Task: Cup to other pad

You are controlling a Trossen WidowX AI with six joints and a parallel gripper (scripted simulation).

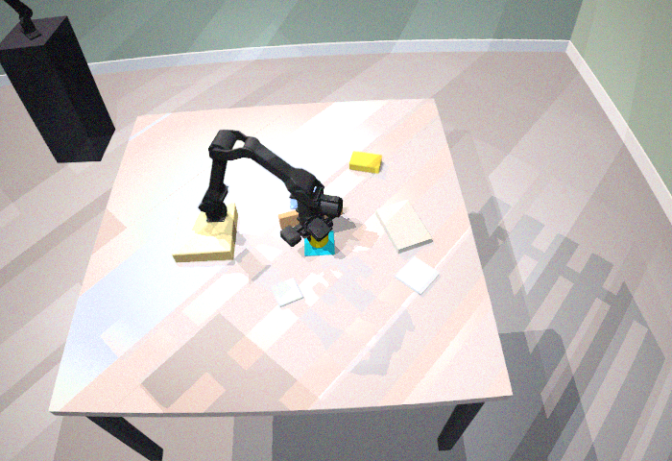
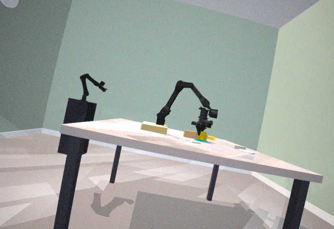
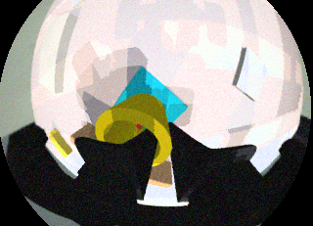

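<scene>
Right now my gripper tip is 20 mm short of the cyan pad, 20 mm to the right of it and 50 mm above it. The rest, counted from my gripper tip: yellow cup 20 mm ahead, 20 mm to the left; wooden bar 10 mm behind, 120 mm to the left, 20 mm below; cream slab 300 mm ahead, 80 mm to the left, 30 mm below.
</scene>
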